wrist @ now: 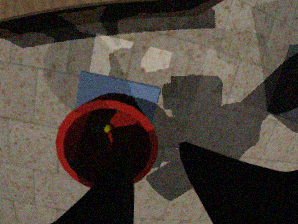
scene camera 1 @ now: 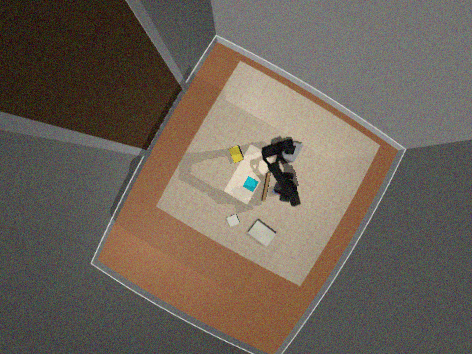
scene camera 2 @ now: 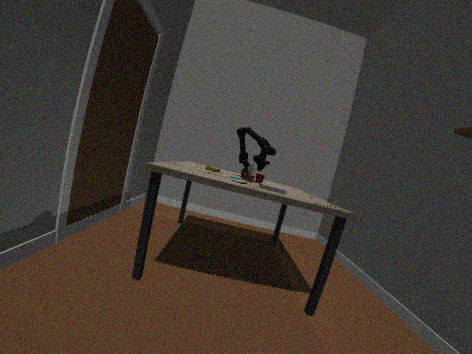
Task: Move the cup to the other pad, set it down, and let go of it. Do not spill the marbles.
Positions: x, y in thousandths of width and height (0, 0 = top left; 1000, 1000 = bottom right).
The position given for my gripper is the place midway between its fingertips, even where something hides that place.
In view: my gripper (wrist: 522, 690) and a blue pad (wrist: 307, 382).
